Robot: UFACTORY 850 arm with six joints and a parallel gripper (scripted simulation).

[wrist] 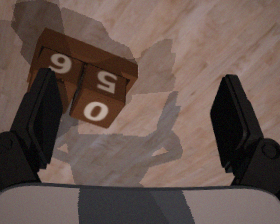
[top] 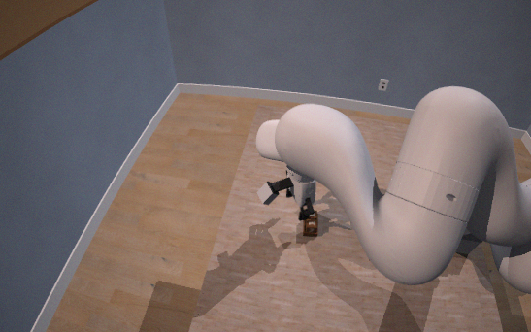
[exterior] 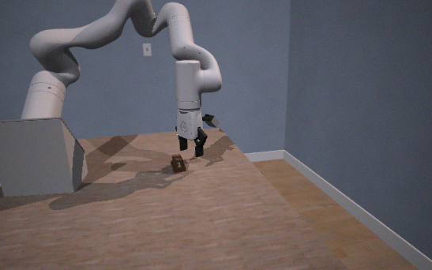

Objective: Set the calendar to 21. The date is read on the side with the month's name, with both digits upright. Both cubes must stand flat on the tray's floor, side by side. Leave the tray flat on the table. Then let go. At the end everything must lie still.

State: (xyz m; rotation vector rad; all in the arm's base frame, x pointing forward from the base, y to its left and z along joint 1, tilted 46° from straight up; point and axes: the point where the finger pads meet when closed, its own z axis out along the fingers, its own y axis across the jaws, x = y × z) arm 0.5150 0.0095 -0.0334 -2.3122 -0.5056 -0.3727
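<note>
My gripper is now 50 mm past the brown wooden date cube, 10 mm to the right of it and 50 mm above it. Also, from my hand: brown tray (50 mm behind, 20 mm to the left, 60 mm below).
</note>
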